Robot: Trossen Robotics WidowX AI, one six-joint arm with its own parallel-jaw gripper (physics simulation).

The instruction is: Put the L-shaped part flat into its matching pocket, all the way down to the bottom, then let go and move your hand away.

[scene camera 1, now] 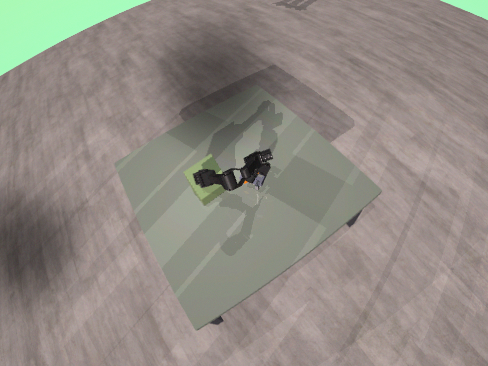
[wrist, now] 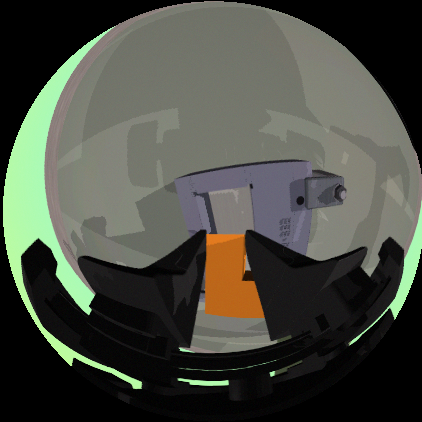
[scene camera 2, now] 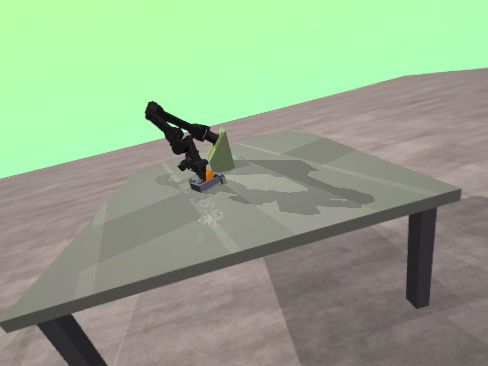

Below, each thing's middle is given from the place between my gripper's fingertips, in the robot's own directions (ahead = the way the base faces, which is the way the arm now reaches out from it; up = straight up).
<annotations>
Now: the orange L-shaped part (wrist: 230,290) 5 cm behind my hand, 1 cm to the left of it and 1 cm above it.
</annotations>
